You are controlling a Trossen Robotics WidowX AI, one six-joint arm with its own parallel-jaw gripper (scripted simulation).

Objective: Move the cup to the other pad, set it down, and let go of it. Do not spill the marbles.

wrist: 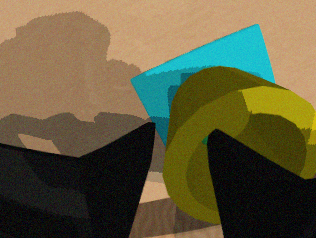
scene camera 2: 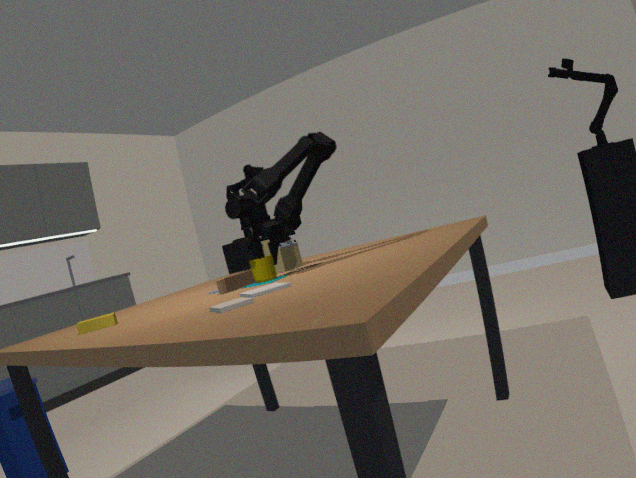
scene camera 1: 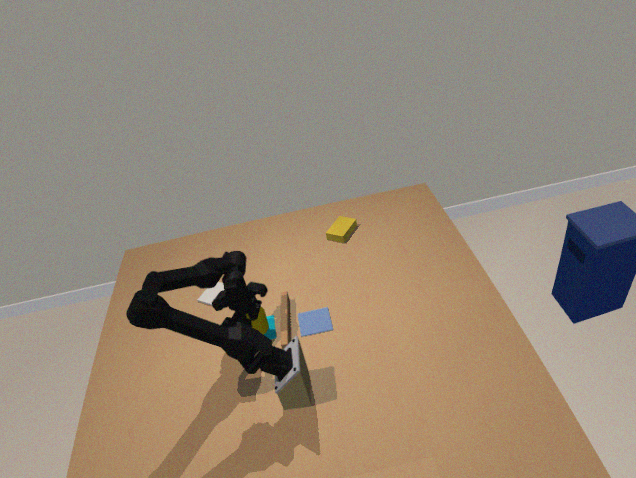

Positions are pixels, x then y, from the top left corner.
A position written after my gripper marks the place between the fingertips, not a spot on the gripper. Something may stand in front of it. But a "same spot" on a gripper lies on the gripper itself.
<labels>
my gripper: wrist; scene camera 2; scene camera 1 252, 327
same spot on my gripper: (scene camera 2: 273, 244) = (wrist: 111, 199)
</labels>
